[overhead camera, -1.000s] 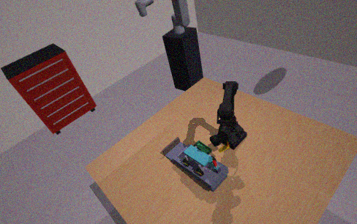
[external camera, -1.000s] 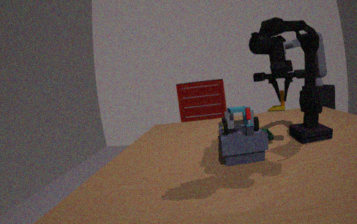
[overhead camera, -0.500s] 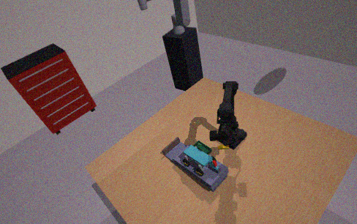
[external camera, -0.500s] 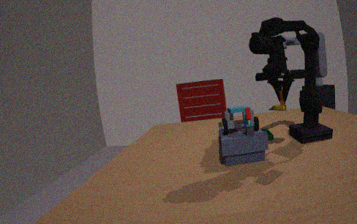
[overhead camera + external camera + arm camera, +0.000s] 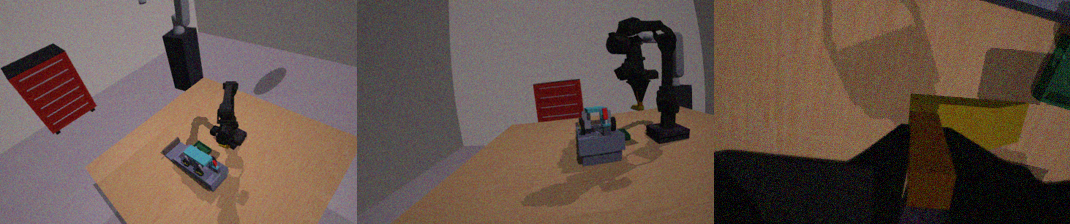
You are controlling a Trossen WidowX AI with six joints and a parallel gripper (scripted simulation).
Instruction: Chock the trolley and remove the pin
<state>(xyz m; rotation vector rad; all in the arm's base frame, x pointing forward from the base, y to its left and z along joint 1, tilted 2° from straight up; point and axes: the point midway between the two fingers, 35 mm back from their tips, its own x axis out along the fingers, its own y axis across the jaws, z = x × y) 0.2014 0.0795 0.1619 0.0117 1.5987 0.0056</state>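
My gripper tip is 2 cm to the left of the yellow chock and 1 cm above it. The rest, counted from my gripper tip: grey ramp 13 cm to the right, 13 cm below, 13 cm ahead; teal trolley 13 cm ahead, 12 cm to the right, 6 cm below; red-headed stop pin 13 cm ahead, 4 cm below, 1 cm to the right.
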